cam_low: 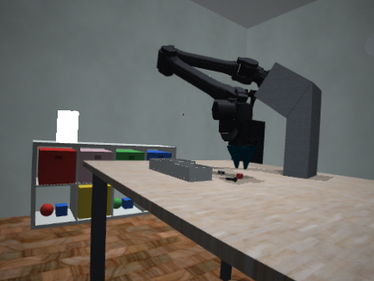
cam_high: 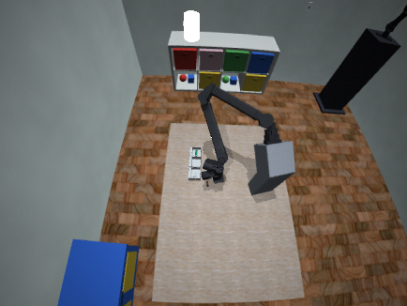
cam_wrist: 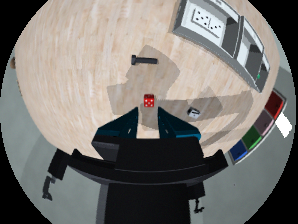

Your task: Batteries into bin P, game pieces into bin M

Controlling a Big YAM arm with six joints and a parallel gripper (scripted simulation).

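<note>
The red game piece lies 3 cm below my hand. Round my hand: green piece 22 cm to the right, 15 cm ahead, 3 cm below; white piece 15 cm ahead, 6 cm to the right, 3 cm below; black object 6 cm ahead, 3 cm below, 2 cm to the left.
</note>
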